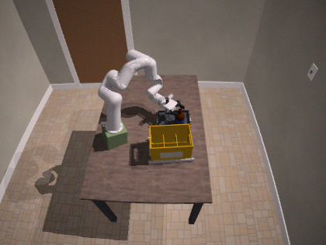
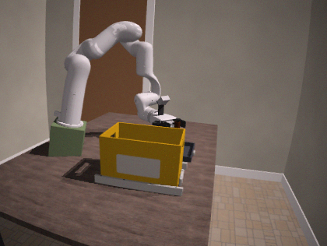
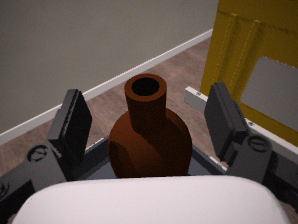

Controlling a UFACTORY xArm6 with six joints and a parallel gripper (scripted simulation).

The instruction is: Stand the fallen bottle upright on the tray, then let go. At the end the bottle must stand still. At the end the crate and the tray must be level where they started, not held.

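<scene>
Now: the bottle 6 cm below my hand. From my hand the other things lie so: yellow crate 24 cm to the right, 10 cm behind, 6 cm below; then tray 13 cm below, 4 cm behind, 3 cm to the left.
</scene>
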